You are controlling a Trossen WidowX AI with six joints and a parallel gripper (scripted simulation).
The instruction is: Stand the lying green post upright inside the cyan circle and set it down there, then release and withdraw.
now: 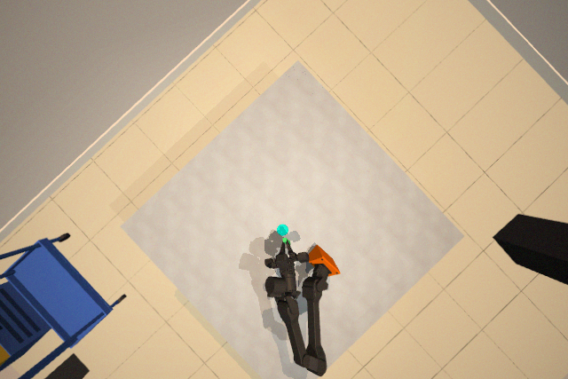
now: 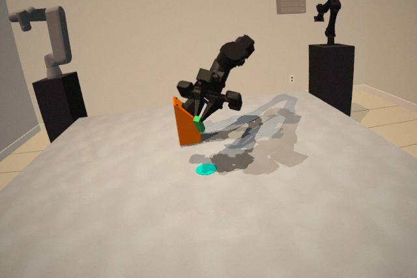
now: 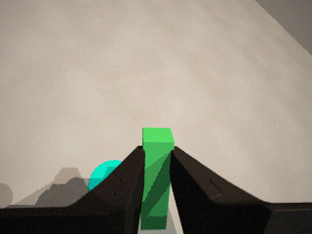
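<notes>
The cyan circle is 15 cm below my gripper tip, 1 cm to the left of it and 1 cm ahead of it. Also, from my gripper tip: green post: 2 cm below, 1 cm behind.
</notes>
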